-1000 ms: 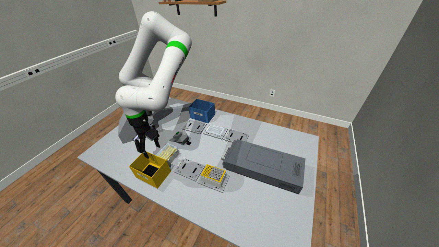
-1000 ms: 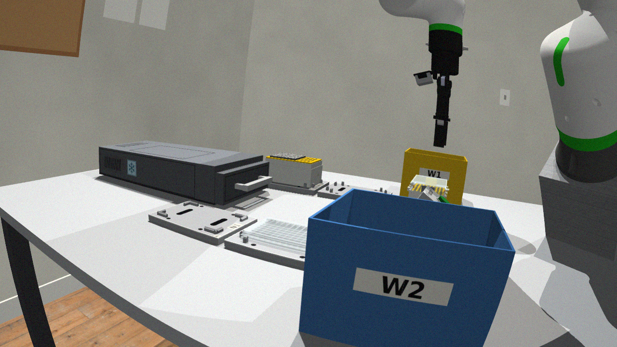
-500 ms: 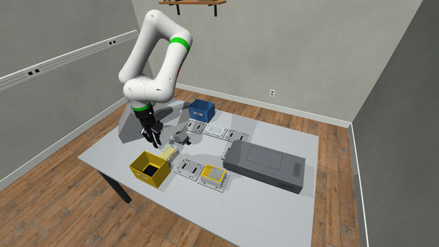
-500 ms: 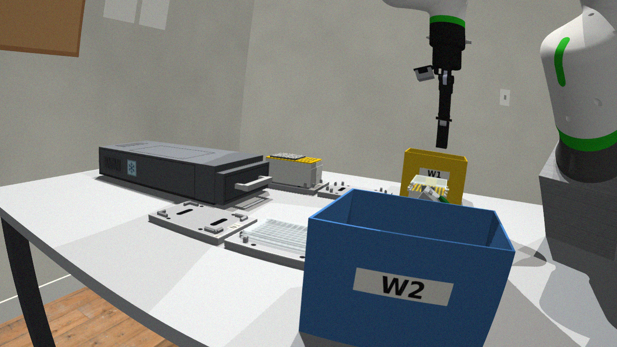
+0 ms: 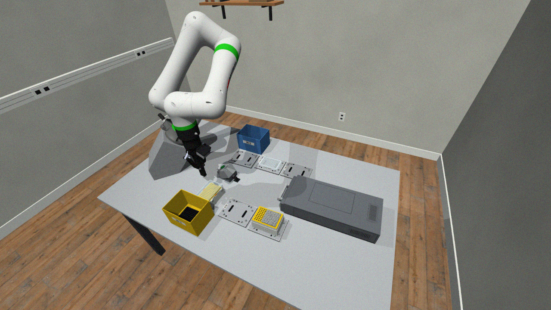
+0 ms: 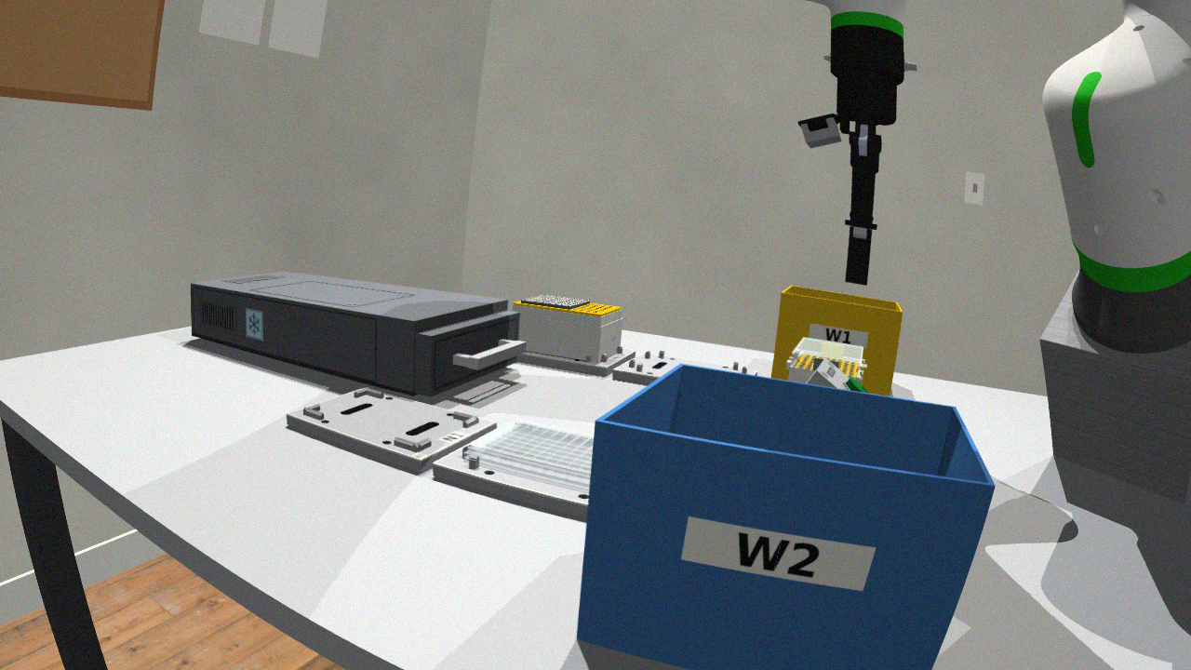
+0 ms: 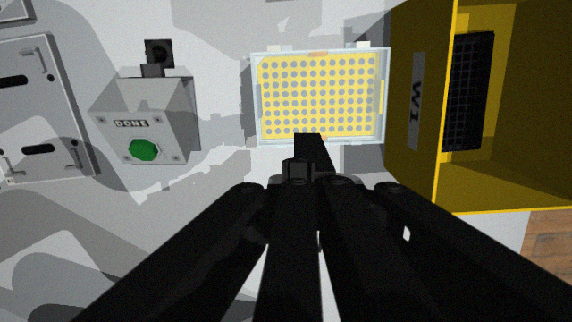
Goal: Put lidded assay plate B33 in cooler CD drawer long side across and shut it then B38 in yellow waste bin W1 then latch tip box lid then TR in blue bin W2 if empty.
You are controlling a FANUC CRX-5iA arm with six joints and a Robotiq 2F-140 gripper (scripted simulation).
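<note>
Now: the DONE key box 150 mm to the left of my hand, 130 mm below it and 30 mm behind it. Also, from my hand: black assay plate (180 mm below, 160 mm to the right, 50 mm ahead); yellow bin W1 (160 mm to the right, 150 mm below, 60 mm ahead); tip rack TR (370 mm ahead, 130 mm below, 50 mm to the left).
</note>
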